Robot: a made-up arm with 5 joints.
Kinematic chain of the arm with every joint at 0, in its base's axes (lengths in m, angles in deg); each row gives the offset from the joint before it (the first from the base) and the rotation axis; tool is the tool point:
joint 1: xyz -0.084 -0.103 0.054 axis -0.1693 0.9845 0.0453
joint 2: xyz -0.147 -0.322 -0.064 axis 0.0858 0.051 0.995
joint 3: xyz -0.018 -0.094 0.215 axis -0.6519 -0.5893 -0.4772
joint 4: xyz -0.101 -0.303 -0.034 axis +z
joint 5: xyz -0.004 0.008 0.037 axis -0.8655 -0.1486 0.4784
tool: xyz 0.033 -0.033 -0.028
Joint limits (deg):
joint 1: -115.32..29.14
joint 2: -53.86..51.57
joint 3: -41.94..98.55
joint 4: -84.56..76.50
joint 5: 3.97..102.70
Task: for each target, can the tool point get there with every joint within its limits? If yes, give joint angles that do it. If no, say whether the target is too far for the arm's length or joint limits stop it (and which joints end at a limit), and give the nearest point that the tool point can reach.
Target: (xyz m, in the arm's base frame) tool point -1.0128 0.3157 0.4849
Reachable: no: too far | nearest point -0.5697 -0.2105 0.2913 | short by 0.715 m
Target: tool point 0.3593 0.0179 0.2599
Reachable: no: joint limits stop it (at a limit: joint 2, joint 3, joint 5) | nearest point 0.0697 -0.6494 0.0547 | short by 0.756 m
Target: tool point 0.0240 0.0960 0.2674
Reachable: no: joint limits stop it (at a limit: joint 1, joint 2, joint 3, joint 5) | nearest point -0.3800 -0.2385 0.4151 | short by 0.545 m
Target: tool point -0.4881 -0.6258 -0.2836
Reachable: yes | joints -52.71 -36.76 10.06 45.84 18.65
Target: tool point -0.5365 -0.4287 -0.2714
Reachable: yes | joints -54.80 -23.86 87.47 5.99 92.62
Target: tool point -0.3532 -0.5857 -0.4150
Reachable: yes | joints -77.98 -23.62 28.85 43.32 87.14
